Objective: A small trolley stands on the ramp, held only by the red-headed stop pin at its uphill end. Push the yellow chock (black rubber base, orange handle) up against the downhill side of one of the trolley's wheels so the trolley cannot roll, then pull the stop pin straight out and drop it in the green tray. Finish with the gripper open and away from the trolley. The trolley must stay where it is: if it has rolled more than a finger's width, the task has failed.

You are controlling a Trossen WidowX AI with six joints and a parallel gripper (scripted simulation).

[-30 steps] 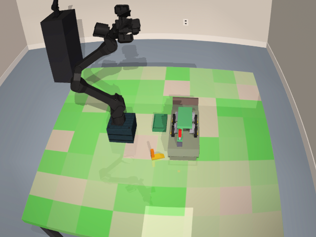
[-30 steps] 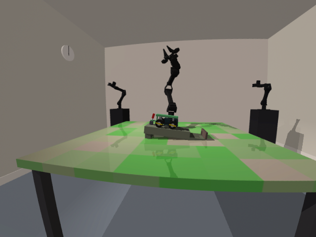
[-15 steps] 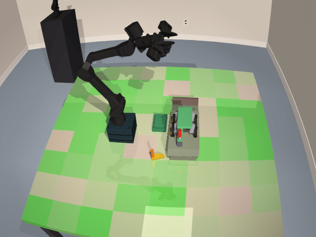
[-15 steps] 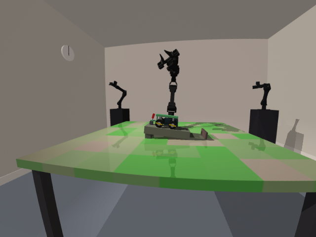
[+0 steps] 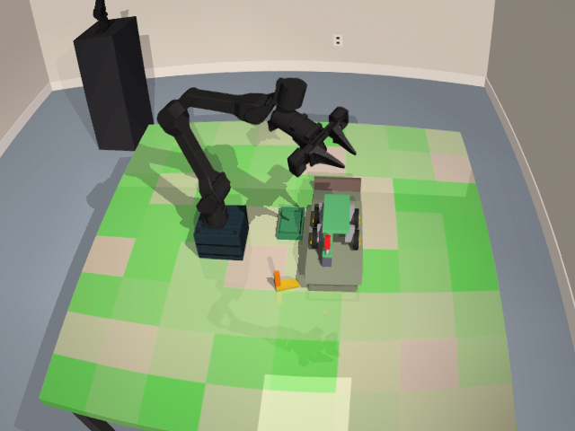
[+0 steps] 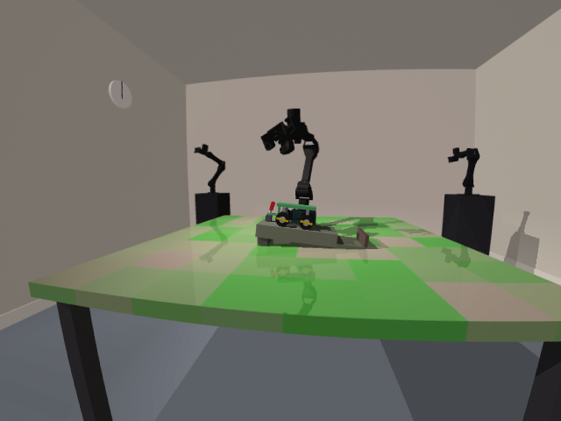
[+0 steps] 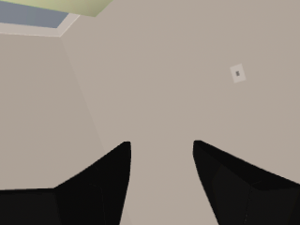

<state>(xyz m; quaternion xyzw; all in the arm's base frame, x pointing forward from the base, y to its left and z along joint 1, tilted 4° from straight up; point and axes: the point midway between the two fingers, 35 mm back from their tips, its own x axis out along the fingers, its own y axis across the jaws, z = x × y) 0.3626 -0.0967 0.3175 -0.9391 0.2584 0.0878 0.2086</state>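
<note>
My gripper tip is 410 mm above the yellow chock, 150 mm past it and 30 mm to the left of it. The rest, counted from my gripper tip: red-headed stop pin 300 mm below, 50 mm behind, 10 mm to the left; then trolley 310 mm below, 110 mm to the left, 40 mm behind; then grey ramp 380 mm below, 120 mm to the left, 40 mm behind.
</note>
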